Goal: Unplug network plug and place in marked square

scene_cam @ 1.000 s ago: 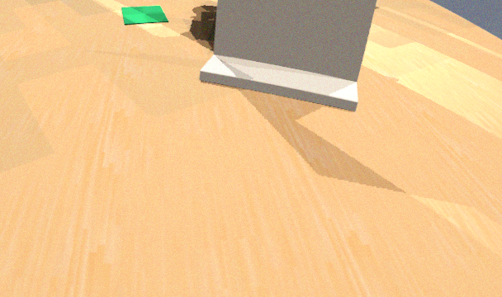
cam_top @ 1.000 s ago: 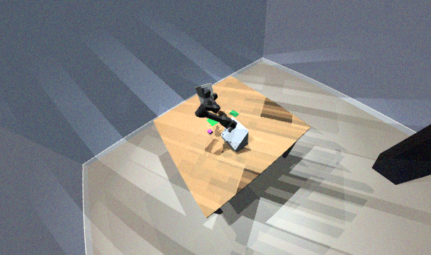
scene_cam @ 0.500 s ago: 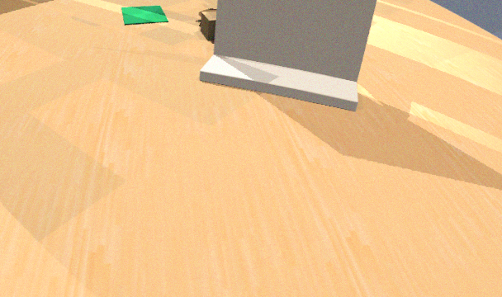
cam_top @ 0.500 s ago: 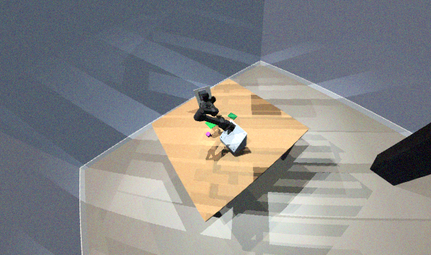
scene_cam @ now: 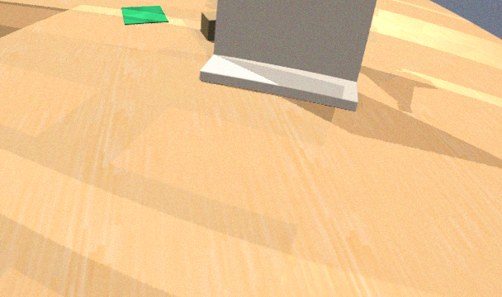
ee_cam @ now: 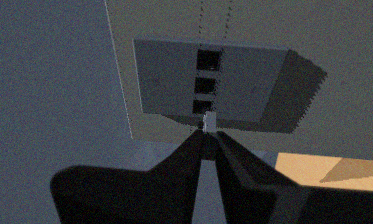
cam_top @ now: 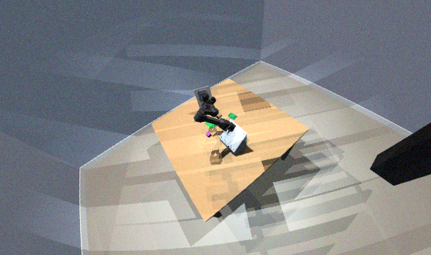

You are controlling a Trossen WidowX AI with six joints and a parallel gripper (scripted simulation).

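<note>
The green marked square is 300 mm below my gripper tip, 100 mm behind it and 30 mm to the left of it. From my gripper tip the other things lie so: network plug: right at my gripper tip; grey upright panel: 120 mm below, 60 mm ahead, 30 mm to the right.
</note>
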